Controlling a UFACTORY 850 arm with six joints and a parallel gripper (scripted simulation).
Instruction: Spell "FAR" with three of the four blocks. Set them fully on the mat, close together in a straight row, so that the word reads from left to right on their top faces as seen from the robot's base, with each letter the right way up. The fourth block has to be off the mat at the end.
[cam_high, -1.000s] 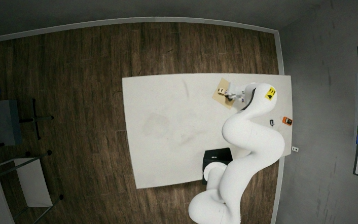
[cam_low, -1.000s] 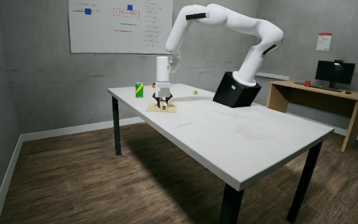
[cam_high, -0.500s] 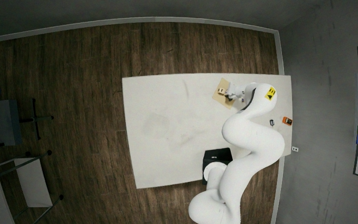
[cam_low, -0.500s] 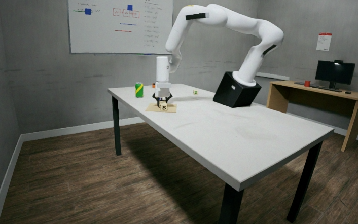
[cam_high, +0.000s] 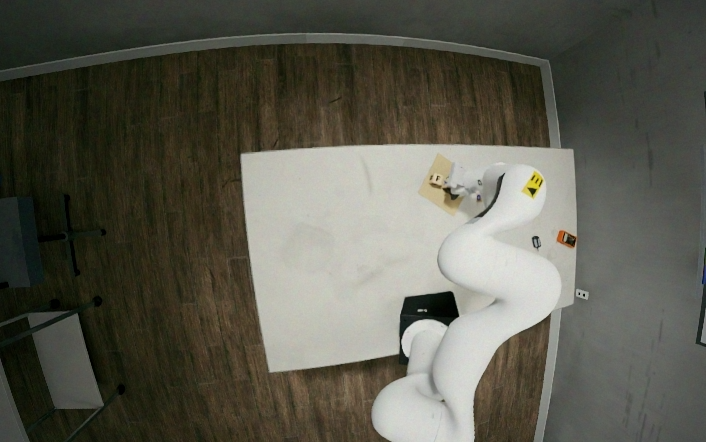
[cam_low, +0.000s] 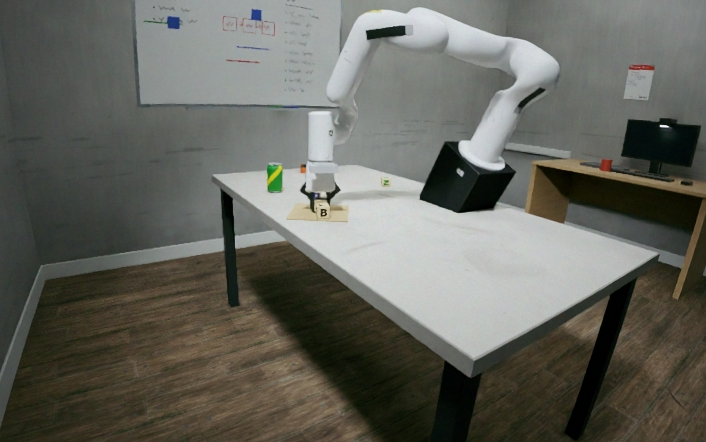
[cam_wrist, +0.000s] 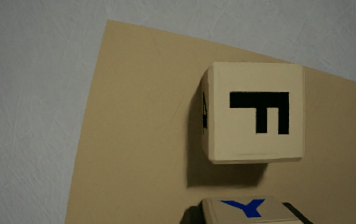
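My hand is 30 mm above the tan mat. The rest, counted from my hand: yellow can (40 mm behind, 360 mm to the right, 40 mm above); dark object (400 mm behind, 450 mm to the right, 10 mm below); small orange object (450 mm behind, 690 mm to the right, 10 mm below).
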